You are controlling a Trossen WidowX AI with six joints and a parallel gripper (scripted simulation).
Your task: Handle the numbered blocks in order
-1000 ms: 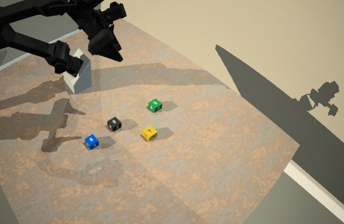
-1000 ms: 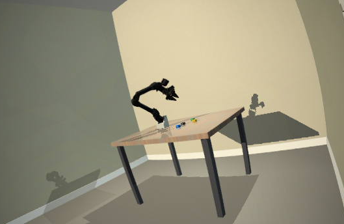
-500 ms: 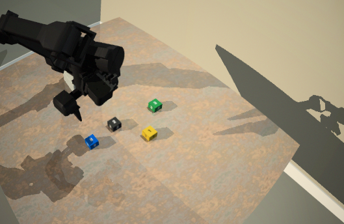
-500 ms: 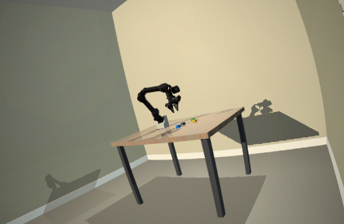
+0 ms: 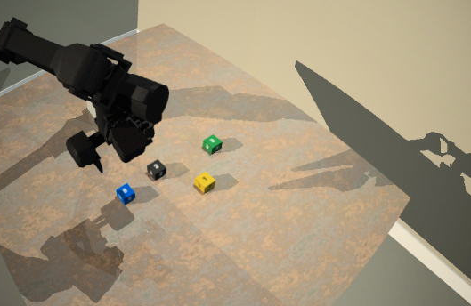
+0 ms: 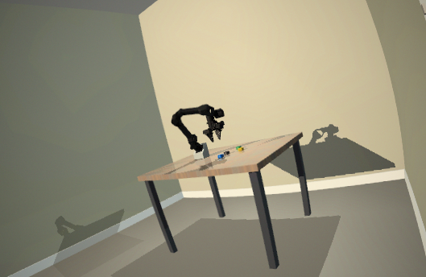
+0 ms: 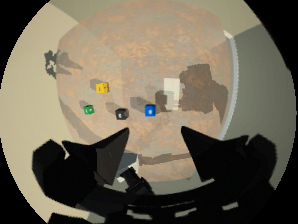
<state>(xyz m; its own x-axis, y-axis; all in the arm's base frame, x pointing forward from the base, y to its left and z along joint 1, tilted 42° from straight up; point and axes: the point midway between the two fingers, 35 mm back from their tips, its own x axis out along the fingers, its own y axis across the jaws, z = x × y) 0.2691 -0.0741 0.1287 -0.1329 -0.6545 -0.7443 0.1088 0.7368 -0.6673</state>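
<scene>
The yellow block lies 10 cm ahead of my gripper tip, 16 cm to the left of it and 12 cm below it. Round my gripper tip: blue block: 1 cm to the left, 12 cm below; then green block: 3 cm ahead, 26 cm to the left, 12 cm below; then black block: 11 cm to the left, 12 cm below.
</scene>
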